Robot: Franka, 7 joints.
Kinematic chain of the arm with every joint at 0, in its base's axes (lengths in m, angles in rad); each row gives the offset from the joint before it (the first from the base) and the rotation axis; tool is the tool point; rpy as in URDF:
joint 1: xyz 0 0 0.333 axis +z
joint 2: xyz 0 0 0 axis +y
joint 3: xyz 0 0 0.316 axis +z
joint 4: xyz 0.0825 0 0 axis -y
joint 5: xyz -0.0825 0 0.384 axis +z
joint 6: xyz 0 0 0 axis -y
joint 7: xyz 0.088 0 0 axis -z
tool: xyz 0 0 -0.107 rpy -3.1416 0 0
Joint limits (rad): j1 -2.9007..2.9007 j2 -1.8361..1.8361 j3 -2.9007..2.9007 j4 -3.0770..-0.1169 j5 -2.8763..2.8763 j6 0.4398..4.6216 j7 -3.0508..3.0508
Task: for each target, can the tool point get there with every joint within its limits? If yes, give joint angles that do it. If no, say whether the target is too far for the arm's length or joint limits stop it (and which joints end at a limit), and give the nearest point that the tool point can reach.
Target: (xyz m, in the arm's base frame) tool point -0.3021 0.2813 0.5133
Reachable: yes | joints -2.1063 0.6580 -1.6796 -2.3028 -1.3841 1.0208 -2.2962
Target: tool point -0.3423 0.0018 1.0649
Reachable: yes | joints -0.2435 -0.3169 -1.9186 -0.4641 0.4551 3.5878 -2.0777
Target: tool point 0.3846 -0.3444 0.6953
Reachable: yes | joints 1.0153 -0.6181 -1.5654 -1.7160 -1.4949 3.7793 1.4651
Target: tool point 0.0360 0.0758 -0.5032
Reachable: no: joint limits stop it (at a limit: joint 2) | nearest point 0.0569 0.1197 -0.3389 | short by 0.171 m
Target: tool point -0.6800 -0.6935 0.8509
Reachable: no: too far | nearest point -0.5300 -0.5405 0.7367 | short by 0.243 m
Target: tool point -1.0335 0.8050 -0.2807
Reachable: no: too far | nearest point -0.6129 0.4774 -0.0309 | short by 0.589 m
